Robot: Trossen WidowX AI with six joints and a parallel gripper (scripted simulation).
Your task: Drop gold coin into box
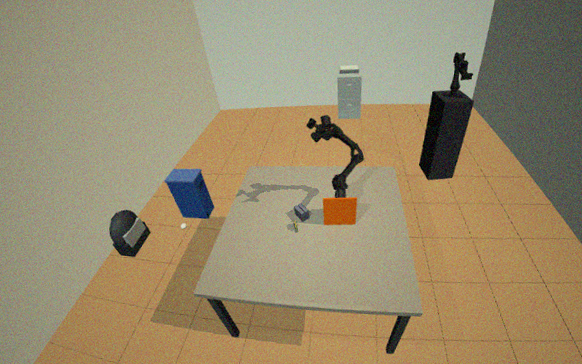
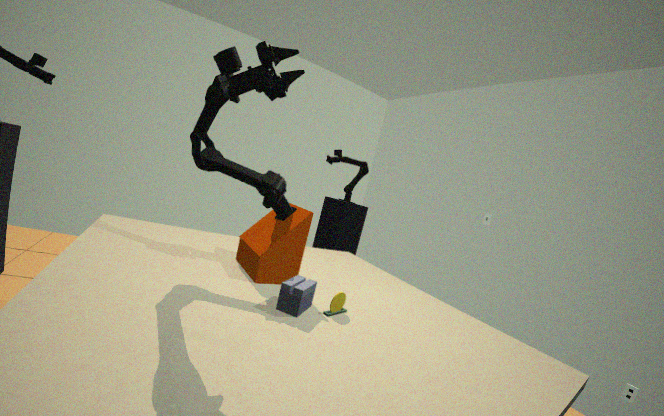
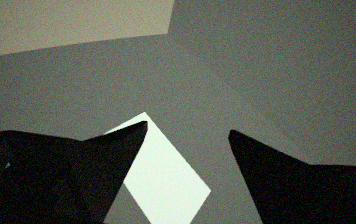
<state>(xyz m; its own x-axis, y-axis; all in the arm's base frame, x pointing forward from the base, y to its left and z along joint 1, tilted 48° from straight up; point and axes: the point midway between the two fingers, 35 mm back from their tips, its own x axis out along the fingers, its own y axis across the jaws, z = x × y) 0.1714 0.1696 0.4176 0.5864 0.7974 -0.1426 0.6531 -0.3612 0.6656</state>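
Now: the gold coin 62 cm below my gripper tip, 20 cm to the left of it and 16 cm ahead of it.
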